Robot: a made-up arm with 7 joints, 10 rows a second.
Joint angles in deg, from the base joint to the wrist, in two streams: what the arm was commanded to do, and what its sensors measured. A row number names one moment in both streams.
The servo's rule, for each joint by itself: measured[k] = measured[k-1] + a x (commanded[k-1-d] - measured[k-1]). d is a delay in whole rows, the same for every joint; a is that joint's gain. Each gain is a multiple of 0.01, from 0.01 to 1. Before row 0 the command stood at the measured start. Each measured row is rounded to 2 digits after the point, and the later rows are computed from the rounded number. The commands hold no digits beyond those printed.
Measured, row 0:
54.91, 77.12, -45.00, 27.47, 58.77, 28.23, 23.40
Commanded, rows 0 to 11:
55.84, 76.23, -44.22, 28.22, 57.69, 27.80, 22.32
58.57, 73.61, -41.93, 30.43, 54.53, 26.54, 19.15
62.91, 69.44, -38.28, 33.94, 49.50, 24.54, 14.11
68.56, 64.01, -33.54, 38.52, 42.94, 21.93, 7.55
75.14, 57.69, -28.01, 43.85, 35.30, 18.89, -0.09
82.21, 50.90, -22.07, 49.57, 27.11, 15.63, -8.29
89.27, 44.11, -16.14, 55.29, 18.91, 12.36, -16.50
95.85, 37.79, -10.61, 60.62, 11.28, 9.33, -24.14
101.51, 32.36, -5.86, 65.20, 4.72, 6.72, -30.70
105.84, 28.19, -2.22, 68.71, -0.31, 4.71, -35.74
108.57, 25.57, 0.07, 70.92, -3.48, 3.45, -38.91
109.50, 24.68, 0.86, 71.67, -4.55, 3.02, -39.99
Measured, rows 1 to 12:
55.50, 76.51, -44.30, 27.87, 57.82, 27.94, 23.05
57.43, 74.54, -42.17, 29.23, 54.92, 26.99, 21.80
60.88, 71.07, -38.67, 31.73, 50.15, 25.32, 19.34
65.72, 66.27, -34.05, 35.33, 43.81, 23.01, 15.57
71.65, 60.44, -28.61, 39.85, 36.32, 20.21, 10.56
78.30, 53.95, -22.72, 45.00, 28.22, 17.10, 4.53
85.21, 47.26, -16.80, 50.45, 20.03, 13.88, -2.20
91.91, 40.82, -11.23, 55.84, 12.33, 10.79, -9.22
97.96, 35.07, -6.40, 60.80, 5.63, 8.02, -16.09
102.92, 30.39, -2.64, 64.99, 0.40, 5.77, -22.38
106.48, 27.11, -0.20, 68.13, -3.01, 4.19, -27.67
108.38, 25.46, 0.75, 70.01, -4.37, 3.39, -31.61
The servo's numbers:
d 0
a 0.63 0.68 0.90 0.53 0.88 0.68 0.32

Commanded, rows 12 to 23:
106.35, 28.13, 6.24, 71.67, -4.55, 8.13, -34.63
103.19, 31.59, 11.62, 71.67, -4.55, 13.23, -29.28
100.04, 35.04, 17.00, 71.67, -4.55, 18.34, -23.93
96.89, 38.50, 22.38, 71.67, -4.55, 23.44, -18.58
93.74, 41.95, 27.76, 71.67, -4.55, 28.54, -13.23
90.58, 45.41, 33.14, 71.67, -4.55, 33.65, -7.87
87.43, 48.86, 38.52, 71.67, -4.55, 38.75, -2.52
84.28, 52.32, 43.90, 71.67, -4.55, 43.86, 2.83
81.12, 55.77, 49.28, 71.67, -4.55, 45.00, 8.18
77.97, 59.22, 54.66, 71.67, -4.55, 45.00, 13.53
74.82, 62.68, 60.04, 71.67, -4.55, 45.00, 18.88
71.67, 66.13, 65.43, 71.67, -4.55, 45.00, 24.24
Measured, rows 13 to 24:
107.10, 27.28, 5.69, 70.89, -4.53, 6.61, -32.58
104.64, 30.21, 11.03, 71.30, -4.55, 11.11, -31.52
101.74, 33.49, 16.40, 71.50, -4.55, 16.03, -29.09
98.68, 36.90, 21.78, 71.59, -4.55, 21.07, -25.73
95.57, 40.33, 27.16, 71.63, -4.55, 26.15, -21.73
92.43, 43.78, 32.54, 71.65, -4.55, 31.25, -17.29
89.28, 47.23, 37.92, 71.66, -4.55, 36.35, -12.56
86.13, 50.69, 43.30, 71.67, -4.55, 41.46, -7.64
82.97, 54.14, 48.68, 71.67, -4.55, 43.87, -2.58
79.82, 57.59, 54.06, 71.67, -4.55, 44.64, 2.58
76.67, 61.05, 59.44, 71.67, -4.55, 44.88, 7.80
73.52, 64.50, 64.83, 71.67, -4.55, 44.96, 13.06

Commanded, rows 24 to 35:
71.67, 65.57, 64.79, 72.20, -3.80, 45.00, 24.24
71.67, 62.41, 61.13, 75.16, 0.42, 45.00, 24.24
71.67, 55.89, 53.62, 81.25, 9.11, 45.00, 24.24
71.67, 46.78, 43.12, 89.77, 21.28, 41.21, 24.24
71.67, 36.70, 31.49, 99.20, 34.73, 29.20, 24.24
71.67, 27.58, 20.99, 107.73, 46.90, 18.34, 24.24
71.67, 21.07, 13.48, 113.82, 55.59, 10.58, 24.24
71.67, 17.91, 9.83, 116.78, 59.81, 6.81, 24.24
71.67, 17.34, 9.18, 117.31, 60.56, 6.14, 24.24
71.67, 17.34, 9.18, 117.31, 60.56, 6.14, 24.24
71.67, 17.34, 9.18, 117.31, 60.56, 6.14, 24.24
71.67, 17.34, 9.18, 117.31, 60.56, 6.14, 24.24
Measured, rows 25 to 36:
72.35, 65.23, 64.79, 71.95, -3.89, 44.99, 16.64
71.92, 63.31, 61.50, 73.65, -0.10, 45.00, 19.07
71.76, 58.26, 54.41, 77.68, 8.00, 45.00, 20.72
71.70, 50.45, 44.25, 84.09, 19.69, 42.42, 21.85
71.68, 41.10, 32.77, 92.10, 32.93, 33.43, 22.61
71.67, 31.91, 22.17, 100.38, 45.22, 23.17, 23.13
71.67, 24.54, 14.35, 107.50, 54.35, 14.61, 23.49
71.67, 20.03, 10.28, 112.42, 59.15, 9.31, 23.73
71.67, 18.20, 9.29, 115.01, 60.39, 7.15, 23.89
71.67, 17.62, 9.19, 116.23, 60.54, 6.46, 24.00
71.67, 17.43, 9.18, 116.80, 60.56, 6.24, 24.08
71.67, 17.37, 9.18, 117.07, 60.56, 6.17, 24.13

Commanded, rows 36 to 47:
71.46, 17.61, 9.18, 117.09, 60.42, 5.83, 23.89
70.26, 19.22, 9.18, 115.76, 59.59, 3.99, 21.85
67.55, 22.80, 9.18, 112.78, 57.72, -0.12, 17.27
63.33, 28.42, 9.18, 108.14, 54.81, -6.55, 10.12
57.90, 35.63, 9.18, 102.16, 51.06, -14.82, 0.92
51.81, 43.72, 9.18, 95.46, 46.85, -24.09, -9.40
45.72, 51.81, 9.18, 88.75, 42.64, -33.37, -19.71
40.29, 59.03, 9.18, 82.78, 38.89, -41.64, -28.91
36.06, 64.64, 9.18, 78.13, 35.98, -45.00, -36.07
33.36, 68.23, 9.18, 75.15, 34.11, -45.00, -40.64
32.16, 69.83, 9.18, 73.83, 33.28, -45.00, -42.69
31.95, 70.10, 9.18, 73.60, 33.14, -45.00, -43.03
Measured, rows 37 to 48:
71.54, 17.53, 9.18, 117.08, 60.44, 5.94, 24.05
70.73, 18.68, 9.18, 116.38, 59.69, 4.61, 23.35
68.73, 21.48, 9.18, 114.47, 57.96, 1.39, 21.40
65.33, 26.20, 9.18, 111.12, 55.19, -4.01, 17.79
60.65, 32.61, 9.18, 106.37, 51.56, -11.36, 12.39
55.08, 40.16, 9.18, 100.59, 47.42, -20.02, 5.42
49.18, 48.08, 9.18, 94.31, 43.21, -29.10, -2.62
43.58, 55.53, 9.18, 88.20, 39.41, -37.63, -11.03
38.84, 61.72, 9.18, 82.86, 36.39, -42.64, -19.04
35.39, 66.15, 9.18, 78.77, 34.38, -44.24, -25.95
33.36, 68.65, 9.18, 76.15, 33.41, -44.76, -31.31
32.47, 69.64, 9.18, 74.80, 33.17, -44.92, -35.06

